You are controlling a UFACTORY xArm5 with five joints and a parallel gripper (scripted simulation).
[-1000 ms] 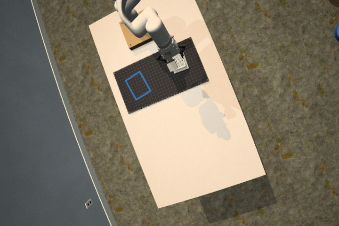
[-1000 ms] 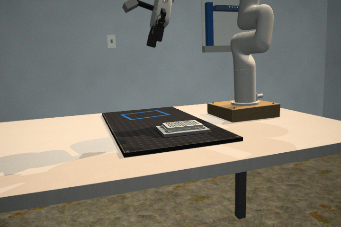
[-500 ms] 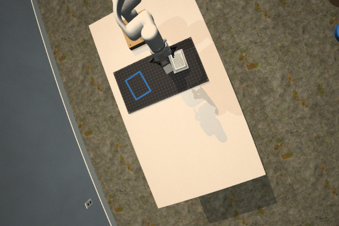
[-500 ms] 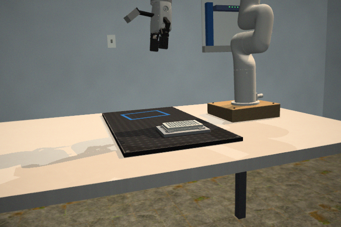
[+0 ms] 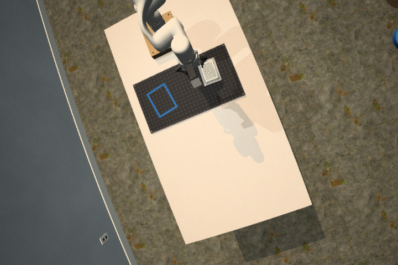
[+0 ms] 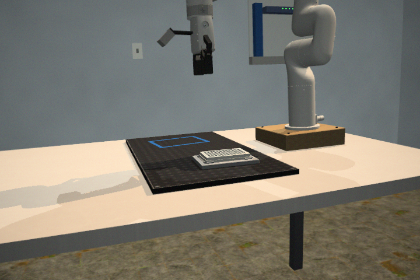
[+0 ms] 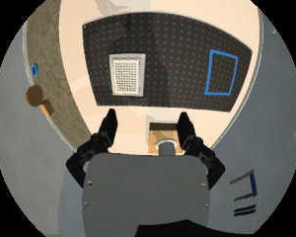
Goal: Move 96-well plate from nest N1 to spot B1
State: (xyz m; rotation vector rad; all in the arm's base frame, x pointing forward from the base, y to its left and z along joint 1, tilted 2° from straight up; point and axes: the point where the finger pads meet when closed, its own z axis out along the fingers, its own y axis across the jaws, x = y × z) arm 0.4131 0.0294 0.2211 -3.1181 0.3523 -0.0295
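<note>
The white 96-well plate lies 24 cm below my hand, 8 cm to the left of it and 1 cm behind it. Round my hand: grey plate nest N1: 25 cm below, 8 cm to the left, 1 cm behind.
</note>
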